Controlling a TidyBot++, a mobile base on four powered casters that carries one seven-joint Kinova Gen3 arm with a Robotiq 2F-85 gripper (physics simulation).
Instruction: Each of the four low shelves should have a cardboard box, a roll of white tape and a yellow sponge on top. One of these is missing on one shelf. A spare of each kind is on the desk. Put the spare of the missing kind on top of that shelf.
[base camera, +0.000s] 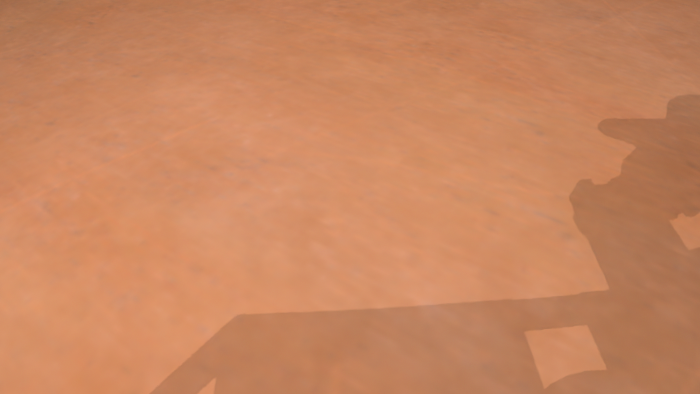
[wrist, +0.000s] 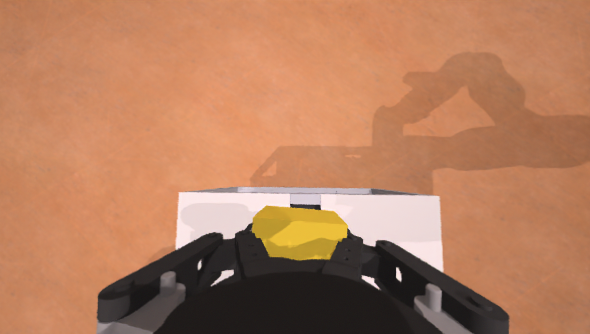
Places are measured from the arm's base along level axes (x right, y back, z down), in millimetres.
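Pixels of known places: gripper, fingertip midpoint: (wrist: 298, 229).
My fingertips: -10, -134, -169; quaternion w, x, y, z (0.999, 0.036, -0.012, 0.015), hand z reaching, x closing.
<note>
Behind a point stands the place of what it marks, as x, y, z.
A yellow sponge (wrist: 300, 232) @(-8, -144, -214) is held between the two black fingertips in the wrist view. My gripper (wrist: 298, 229) @(-10, -134, -169) is shut on it and holds it above the white top of the robot's own base. The underside of the sponge is hidden. The low shelves, the desk, the cardboard boxes and the rolls of white tape do not show in either view.
The white robot base (wrist: 400, 220) @(177, -105, 14) lies below the gripper in the wrist view. The orange-brown floor (base camera: 300, 150) @(-50, -573, 397) (wrist: 150, 100) @(-667, -514, 396) stretches ahead of it. Shadows of the arm and base fall on the floor, at the right and bottom in the base camera view.
</note>
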